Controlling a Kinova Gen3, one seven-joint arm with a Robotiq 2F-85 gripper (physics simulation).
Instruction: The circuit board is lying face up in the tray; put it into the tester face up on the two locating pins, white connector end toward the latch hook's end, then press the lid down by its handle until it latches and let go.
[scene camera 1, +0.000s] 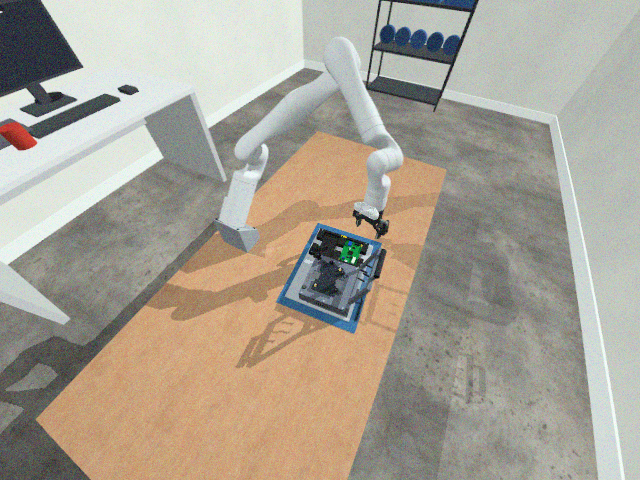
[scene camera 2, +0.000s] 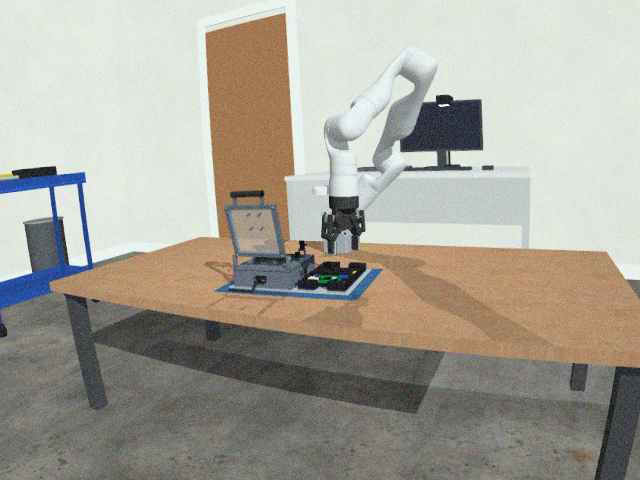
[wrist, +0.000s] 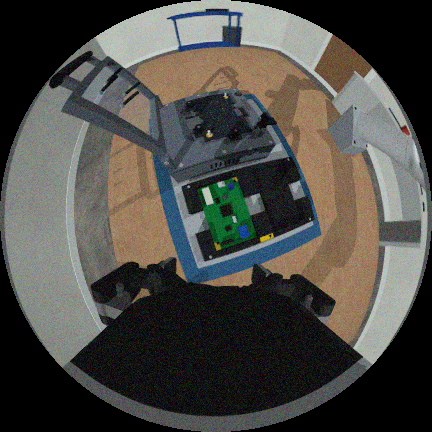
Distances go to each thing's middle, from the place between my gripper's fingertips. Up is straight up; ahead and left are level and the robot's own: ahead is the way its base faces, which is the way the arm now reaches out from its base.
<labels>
The green circuit board (wrist: 226, 212) is 80 mm below my hand, 60 mm to the right of it and 40 mm behind it. Also, from my hand: tester lid (scene camera 2: 255, 230): 230 mm to the right, 80 mm above, 40 mm ahead; then tester plate (wrist: 219, 119): 230 mm to the right, 80 mm behind, 40 mm below.
</labels>
